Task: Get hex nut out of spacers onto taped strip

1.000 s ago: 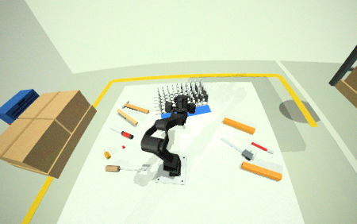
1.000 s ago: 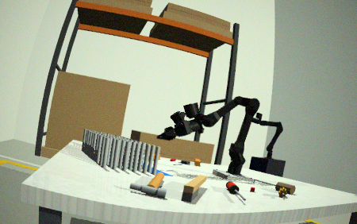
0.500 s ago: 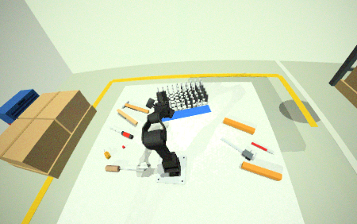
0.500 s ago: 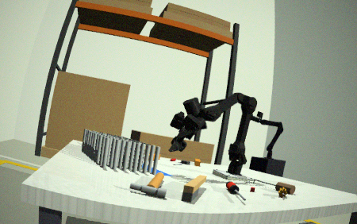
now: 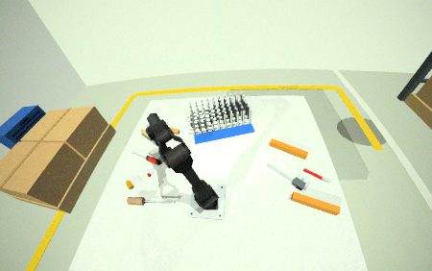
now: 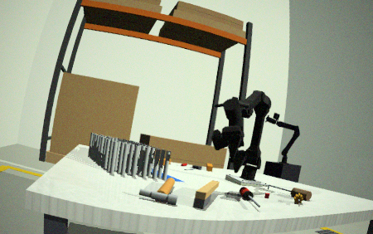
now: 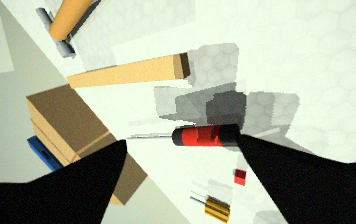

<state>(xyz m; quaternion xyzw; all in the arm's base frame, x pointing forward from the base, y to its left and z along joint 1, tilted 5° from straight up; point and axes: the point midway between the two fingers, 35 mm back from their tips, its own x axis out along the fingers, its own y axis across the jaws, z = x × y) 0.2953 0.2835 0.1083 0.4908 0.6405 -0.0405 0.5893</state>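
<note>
Right now my gripper tip is 13 cm past the tiny red piece, 9 cm above it and 6 cm to the right of it. Also, from my gripper tip: red screwdriver 87 cm to the right, 21 cm behind, 9 cm below; tool with thin metal rod 29 cm behind, 9 cm below, 2 cm to the right; blue taped strip 38 cm to the right, 15 cm ahead, 10 cm below.
</note>
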